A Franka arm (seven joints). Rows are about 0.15 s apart.
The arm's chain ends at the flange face. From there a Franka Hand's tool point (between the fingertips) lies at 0.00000 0.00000 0.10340 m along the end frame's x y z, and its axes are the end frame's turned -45 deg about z.
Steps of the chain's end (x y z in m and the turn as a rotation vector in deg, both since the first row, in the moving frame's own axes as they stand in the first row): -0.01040 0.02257 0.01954 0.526 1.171 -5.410; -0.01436 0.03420 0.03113 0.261 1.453 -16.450; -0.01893 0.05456 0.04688 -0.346 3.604 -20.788; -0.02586 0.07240 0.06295 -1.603 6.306 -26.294; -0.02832 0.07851 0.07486 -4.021 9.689 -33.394
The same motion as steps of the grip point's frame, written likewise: -0.02111 0.00933 0.01951 -0.456 1.200 -5.410; -0.03196 0.01522 0.03110 -0.843 1.212 -16.450; -0.04700 0.02938 0.04668 -2.793 2.304 -20.788; -0.06143 0.04128 0.06230 -5.593 3.326 -26.294; -0.06381 0.04987 0.07318 -9.694 4.008 -33.394
